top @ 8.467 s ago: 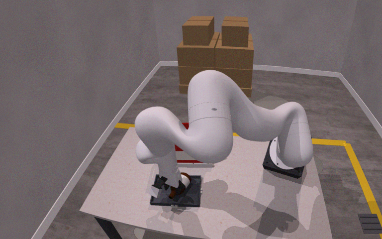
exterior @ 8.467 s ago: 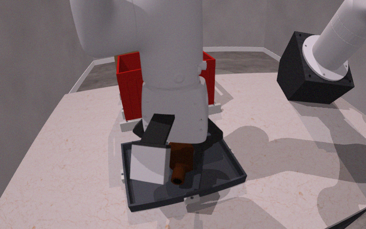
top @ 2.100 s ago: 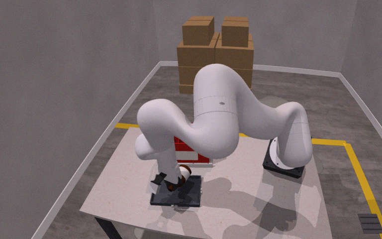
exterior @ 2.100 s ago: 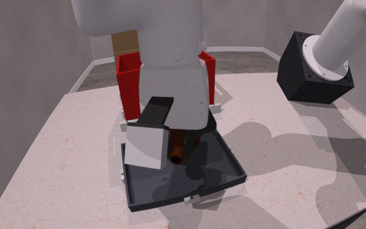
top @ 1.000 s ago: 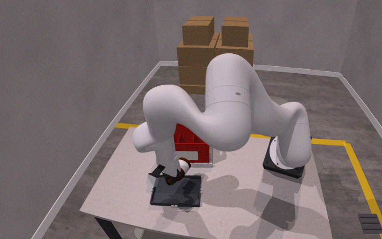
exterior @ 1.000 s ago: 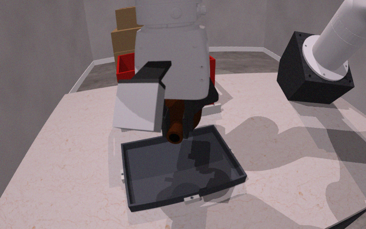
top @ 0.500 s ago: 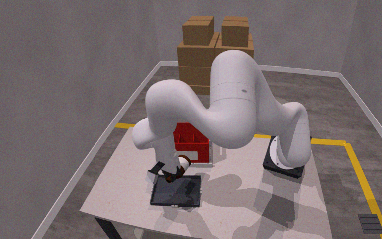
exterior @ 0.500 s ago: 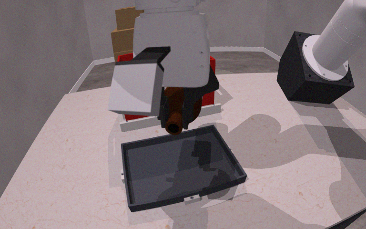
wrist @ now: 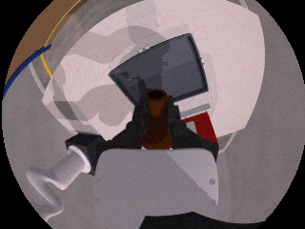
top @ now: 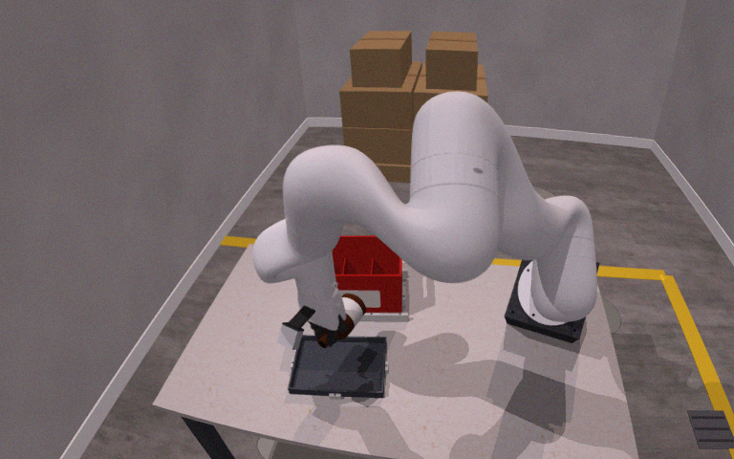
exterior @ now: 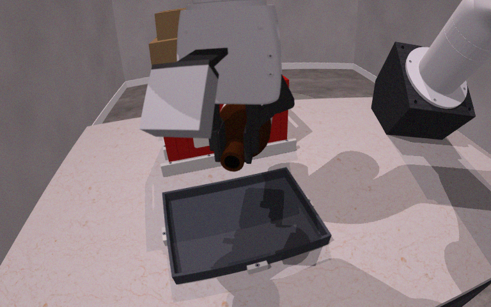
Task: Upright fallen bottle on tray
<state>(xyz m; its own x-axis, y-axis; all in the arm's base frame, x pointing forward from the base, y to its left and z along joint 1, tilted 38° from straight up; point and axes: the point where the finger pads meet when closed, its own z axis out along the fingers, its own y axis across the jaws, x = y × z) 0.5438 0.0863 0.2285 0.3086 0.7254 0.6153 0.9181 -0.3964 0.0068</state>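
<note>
The brown bottle is 5 cm to the right of my hand, 2 cm below it and 2 cm behind it. From my hand the other things lie so: tray (18 cm below, 5 cm to the right); red crate (33 cm to the right, 11 cm below).
</note>
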